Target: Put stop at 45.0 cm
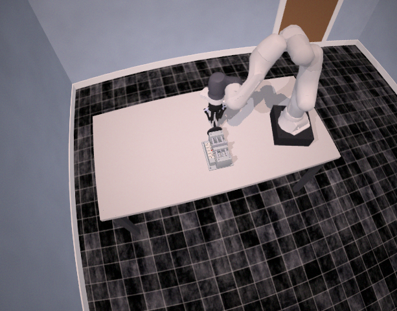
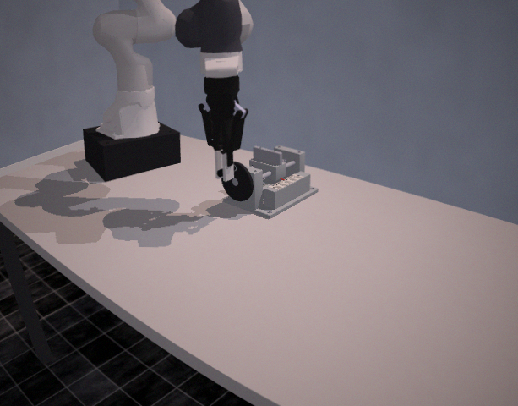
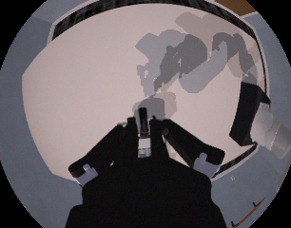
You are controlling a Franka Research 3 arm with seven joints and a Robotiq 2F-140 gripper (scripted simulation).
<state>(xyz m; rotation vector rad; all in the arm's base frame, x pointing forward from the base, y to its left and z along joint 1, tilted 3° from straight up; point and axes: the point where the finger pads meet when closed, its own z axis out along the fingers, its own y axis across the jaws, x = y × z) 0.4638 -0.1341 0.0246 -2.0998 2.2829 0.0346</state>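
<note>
Now: hand 3 cm above the black handwheel and 2 cm to the right of it. From my hand the other things lie so: grey stop fixture (14 cm to the left, 4 cm below, 3 cm ahead).
</note>
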